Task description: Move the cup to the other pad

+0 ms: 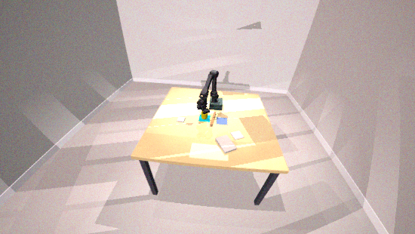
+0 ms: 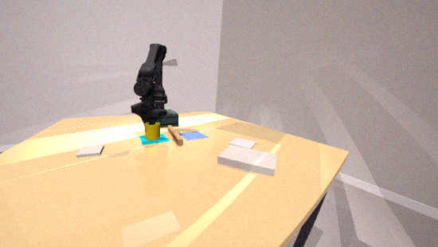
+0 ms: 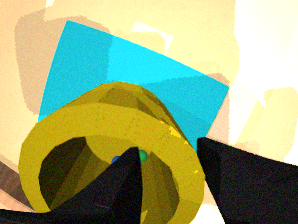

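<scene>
Now: the yellow cup 20 mm ahead of my gripper tip and 10 mm to the left of it. The rest, counted from my gripper tip: red marble: 30 mm to the left, 20 mm below, 10 mm ahead; teal pad: 50 mm below, 20 mm to the left, 20 mm ahead; blue marble: 30 mm to the left, 20 mm below, 20 mm ahead.
</scene>
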